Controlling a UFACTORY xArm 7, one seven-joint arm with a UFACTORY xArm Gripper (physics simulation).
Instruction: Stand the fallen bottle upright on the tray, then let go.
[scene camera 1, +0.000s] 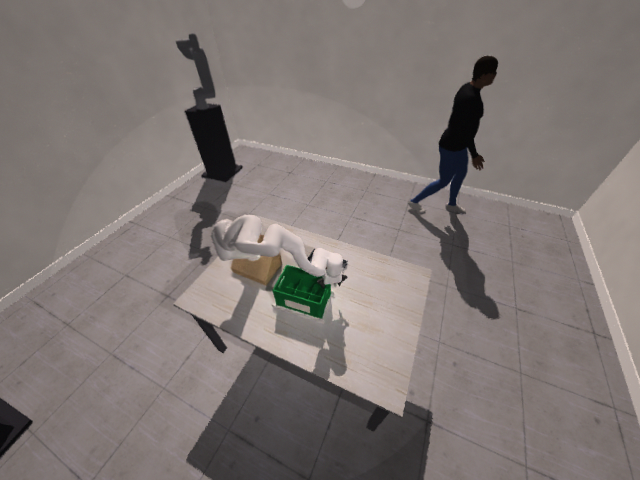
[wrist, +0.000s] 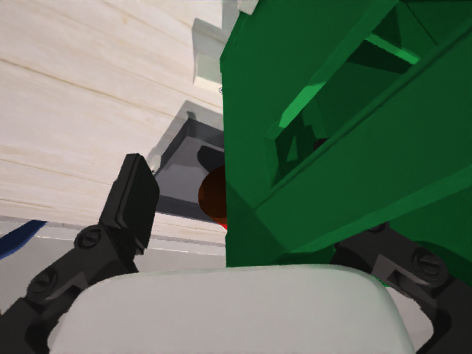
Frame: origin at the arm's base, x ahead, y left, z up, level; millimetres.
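Seen in the pictures: gripper, fingertip midpoint: (scene camera 1: 330, 285) (wrist: 230, 165).
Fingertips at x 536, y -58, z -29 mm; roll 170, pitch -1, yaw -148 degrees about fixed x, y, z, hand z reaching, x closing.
A point is followed by its place in that frame.
The fallen bottle, brown with a bit of red label, shows in part in the wrist view (wrist: 212, 194) @(z -106, x 477, y 110 mm), lying on the dark grey tray (wrist: 172, 172) @(z -144, x 522, y 140 mm) (scene camera 1: 312, 254) @(z -142, x 310, y 215 mm); the green crate hides the rest of it. I cannot make the bottle out in the scene view. My gripper (scene camera 1: 332, 282) @(z -29, x 536, y -58 mm) (wrist: 230, 165) @(z -29, x 536, y -58 mm) is open and empty, low at the crate's corner. In the wrist view its left finger is over the table side, left of the tray and bottle; its right fingertip is hidden by the crate.
The green crate (scene camera 1: 316, 308) @(z -27, x 512, y -225 mm) (wrist: 350, 190) @(z 17, x 533, y -121 mm), with inner dividers, stands close against the tray and fills the right of the wrist view. A brown box (scene camera 1: 253, 269) @(z -75, x 33, y -82 mm) stands left of it on the table (scene camera 1: 382, 320) @(z -150, x 859, y -104 mm). A person (scene camera 1: 465, 118) is beyond the table.
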